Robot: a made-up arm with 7 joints. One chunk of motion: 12 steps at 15 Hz.
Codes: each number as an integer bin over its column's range. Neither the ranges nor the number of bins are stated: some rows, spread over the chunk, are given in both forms.
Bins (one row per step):
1: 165 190 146 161 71 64
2: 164 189 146 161 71 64
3: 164 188 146 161 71 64
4: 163 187 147 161 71 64
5: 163 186 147 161 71 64
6: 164 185 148 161 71 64
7: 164 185 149 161 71 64
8: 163 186 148 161 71 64
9: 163 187 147 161 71 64
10: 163 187 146 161 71 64
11: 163 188 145 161 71 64
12: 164 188 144 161 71 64
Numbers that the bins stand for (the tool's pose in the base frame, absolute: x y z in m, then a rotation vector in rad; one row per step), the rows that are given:
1: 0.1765 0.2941 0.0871 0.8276 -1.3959 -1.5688
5: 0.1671 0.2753 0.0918 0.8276 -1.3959 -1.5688
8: 0.1671 0.2753 0.0965 0.8276 -1.3959 -1.5688
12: 0.1718 0.2847 0.0776 0.8276 -1.3959 -1.5688
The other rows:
2: 0.1718 0.2894 0.0871 0.8276 -1.3959 -1.5688
3: 0.1718 0.2847 0.0871 0.8276 -1.3959 -1.5688
4: 0.1671 0.2800 0.0918 0.8276 -1.3959 -1.5688
6: 0.1718 0.2706 0.0965 0.8276 -1.3959 -1.5688
7: 0.1718 0.2706 0.1012 0.8276 -1.3959 -1.5688
9: 0.1671 0.2800 0.0918 0.8276 -1.3959 -1.5688
10: 0.1671 0.2800 0.0871 0.8276 -1.3959 -1.5688
11: 0.1671 0.2847 0.0824 0.8276 -1.3959 -1.5688

